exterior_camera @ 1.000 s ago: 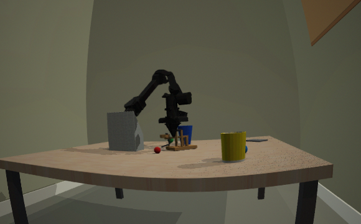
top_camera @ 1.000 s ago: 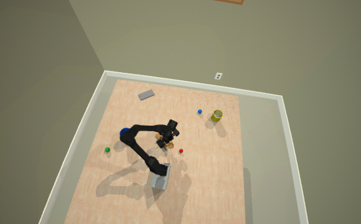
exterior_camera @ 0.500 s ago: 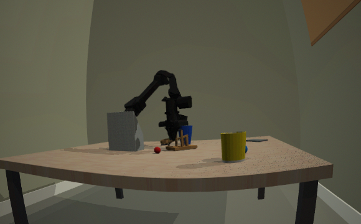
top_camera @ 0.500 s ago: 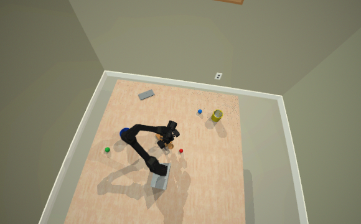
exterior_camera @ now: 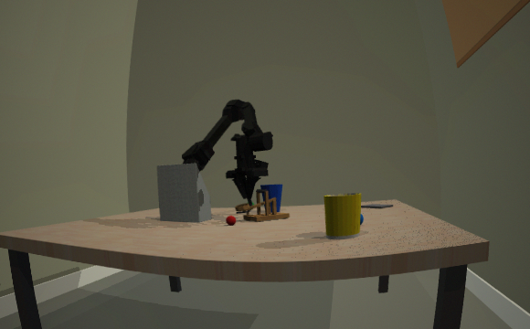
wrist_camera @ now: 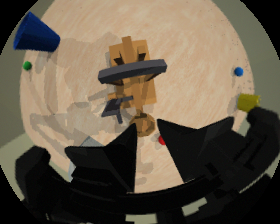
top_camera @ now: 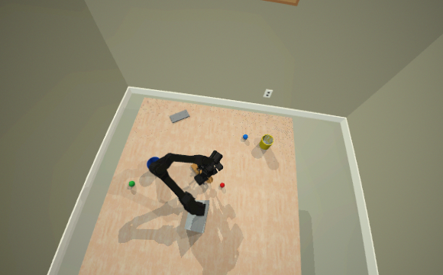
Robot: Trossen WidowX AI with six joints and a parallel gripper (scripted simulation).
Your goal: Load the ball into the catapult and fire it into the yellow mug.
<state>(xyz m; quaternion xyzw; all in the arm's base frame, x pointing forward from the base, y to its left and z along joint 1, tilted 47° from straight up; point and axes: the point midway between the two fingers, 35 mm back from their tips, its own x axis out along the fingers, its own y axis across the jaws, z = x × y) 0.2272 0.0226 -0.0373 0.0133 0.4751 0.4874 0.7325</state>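
My gripper tip is now 40 mm to the right of the wooden catapult, 30 mm above it and 10 mm short of it. Round my gripper tip: red ball: 100 mm to the right, 60 mm below, 30 mm behind; then blue ball: 360 mm ahead, 240 mm to the right, 60 mm below; then blue cup: 360 mm to the left, 50 mm below, 20 mm ahead.
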